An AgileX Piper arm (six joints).
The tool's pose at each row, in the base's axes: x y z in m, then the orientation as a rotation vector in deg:
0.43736, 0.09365, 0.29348, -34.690, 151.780, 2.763
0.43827, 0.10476, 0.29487, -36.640, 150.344, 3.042
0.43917, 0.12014, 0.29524, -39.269, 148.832, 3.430
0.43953, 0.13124, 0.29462, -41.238, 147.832, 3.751
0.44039, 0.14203, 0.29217, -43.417, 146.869, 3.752
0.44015, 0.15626, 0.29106, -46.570, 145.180, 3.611
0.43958, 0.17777, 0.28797, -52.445, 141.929, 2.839
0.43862, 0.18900, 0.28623, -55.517, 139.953, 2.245
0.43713, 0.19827, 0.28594, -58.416, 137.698, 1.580
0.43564, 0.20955, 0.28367, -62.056, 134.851, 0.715
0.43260, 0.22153, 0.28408, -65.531, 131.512, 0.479
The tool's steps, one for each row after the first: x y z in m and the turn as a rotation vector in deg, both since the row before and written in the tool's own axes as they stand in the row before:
-0.00584, 0.00958, 0.00048, -0.328, -1.018, -1.540
-0.00748, 0.01330, 0.00214, -0.543, -0.931, -2.013
-0.00510, 0.00959, 0.00240, -0.463, -0.548, -1.484
-0.00474, 0.00906, 0.00432, -0.308, -0.383, -1.676
-0.00649, 0.01227, 0.00334, -0.305, -0.751, -2.524
-0.00976, 0.01833, 0.00644, -0.259, -1.223, -4.852
-0.00532, 0.00952, 0.00334, 0.025, -0.752, -2.663
-0.00482, 0.00792, 0.00151, 0.171, -0.968, -2.658
-0.00555, 0.00949, 0.00371, 0.198, -1.129, -3.378
-0.00699, 0.01016, 0.00093, -0.061, -1.690, -3.330

